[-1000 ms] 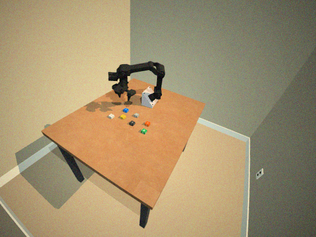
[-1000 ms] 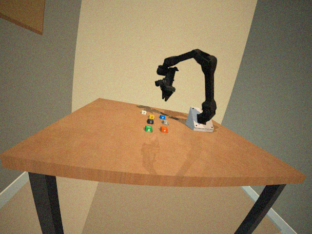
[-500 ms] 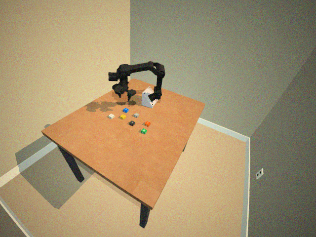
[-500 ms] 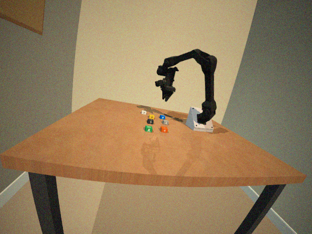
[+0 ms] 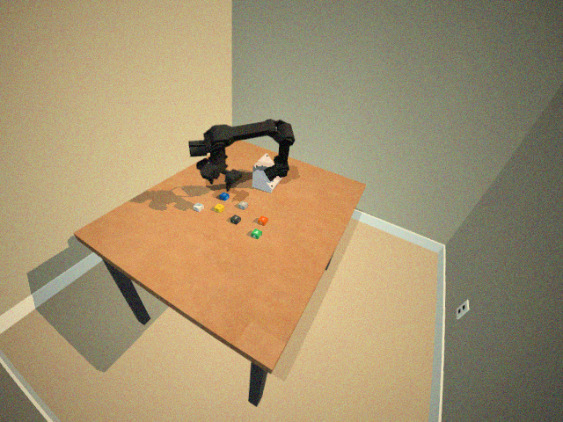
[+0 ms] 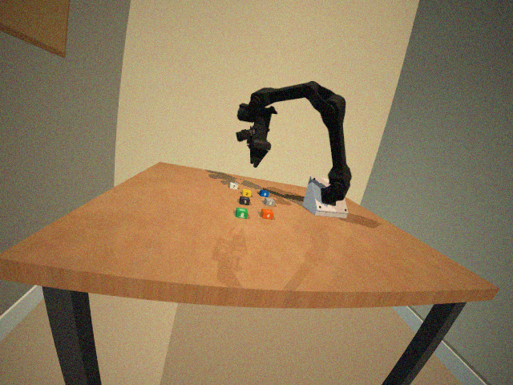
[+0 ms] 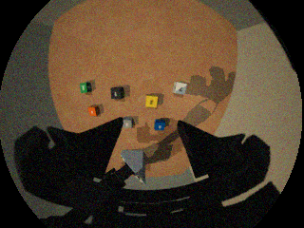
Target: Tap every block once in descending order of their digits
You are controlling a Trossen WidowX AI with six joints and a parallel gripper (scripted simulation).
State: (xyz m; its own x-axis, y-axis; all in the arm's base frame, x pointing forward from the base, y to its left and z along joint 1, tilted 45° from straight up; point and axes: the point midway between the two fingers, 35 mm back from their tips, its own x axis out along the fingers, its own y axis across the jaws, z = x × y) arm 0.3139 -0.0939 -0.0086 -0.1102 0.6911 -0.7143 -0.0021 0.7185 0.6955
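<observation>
The green block lies 4 cm ahead of my gripper tip, 22 cm to the left of it and 11 cm below it. Also, from my gripper tip: yellow block 1 cm to the right, 11 cm below; then black block 2 cm ahead, 10 cm to the left, 11 cm below; then blue block 8 cm behind, 4 cm to the right, 11 cm below.
</observation>
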